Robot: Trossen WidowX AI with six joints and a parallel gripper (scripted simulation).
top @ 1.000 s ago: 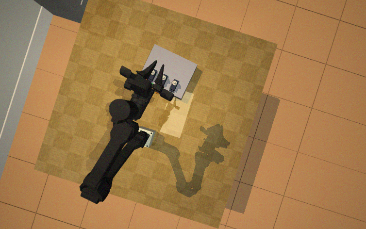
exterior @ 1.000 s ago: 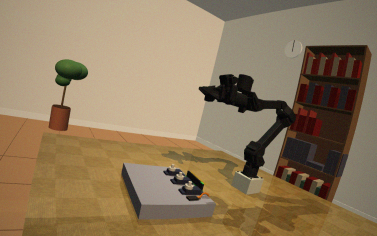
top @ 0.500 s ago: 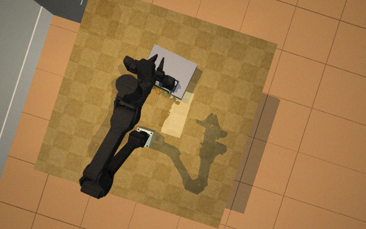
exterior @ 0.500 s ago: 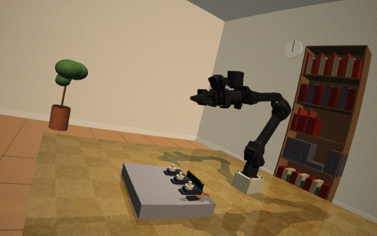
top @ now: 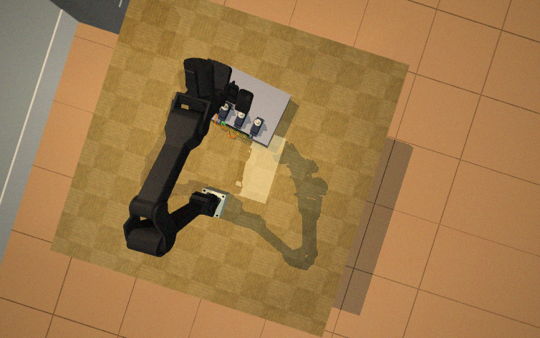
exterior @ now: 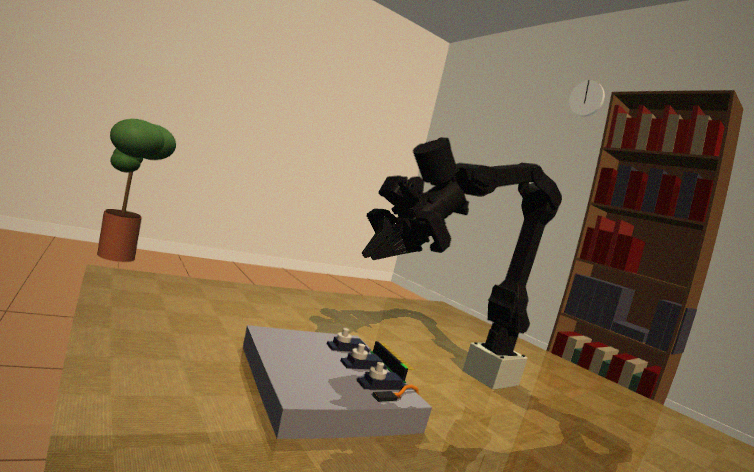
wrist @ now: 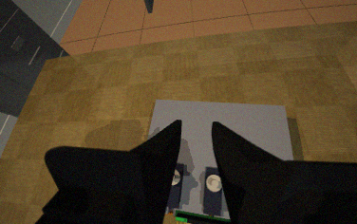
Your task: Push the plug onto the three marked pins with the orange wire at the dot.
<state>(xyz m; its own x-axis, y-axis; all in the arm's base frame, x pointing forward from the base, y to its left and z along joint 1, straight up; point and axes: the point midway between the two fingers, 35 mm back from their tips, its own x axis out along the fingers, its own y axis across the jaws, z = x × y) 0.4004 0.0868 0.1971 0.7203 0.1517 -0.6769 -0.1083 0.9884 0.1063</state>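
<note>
Now: gripper tip 110 mm past the green band, 20 mm to the right of it and 180 mm above it. The rest, counted from my gripper tip: grey holder: 50 mm ahead, 30 mm to the right, 220 mm below.
</note>
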